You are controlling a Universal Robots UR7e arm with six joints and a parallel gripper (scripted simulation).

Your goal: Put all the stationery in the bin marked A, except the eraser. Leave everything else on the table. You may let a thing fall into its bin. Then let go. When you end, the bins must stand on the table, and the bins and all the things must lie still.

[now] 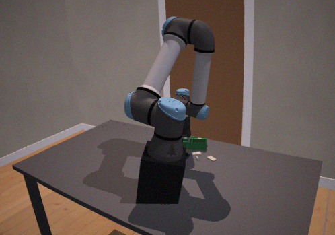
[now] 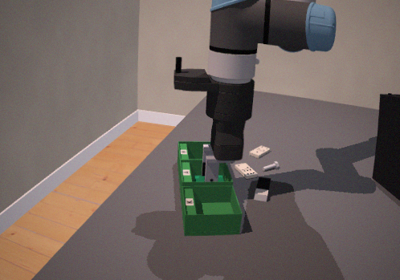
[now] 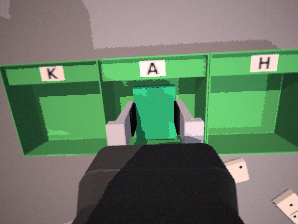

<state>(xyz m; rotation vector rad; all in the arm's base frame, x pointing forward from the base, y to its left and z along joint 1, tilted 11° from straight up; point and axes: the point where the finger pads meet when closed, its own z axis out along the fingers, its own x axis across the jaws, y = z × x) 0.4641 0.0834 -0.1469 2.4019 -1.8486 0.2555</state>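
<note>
The joined green bins is 1 cm ahead of my hand and 1 cm below it. From my hand the other things lie so: bolt: 12 cm behind, 13 cm to the right, 3 cm below; black-and-white block: 10 cm behind, 2 cm to the right, 3 cm below; green block: 1 cm below.
</note>
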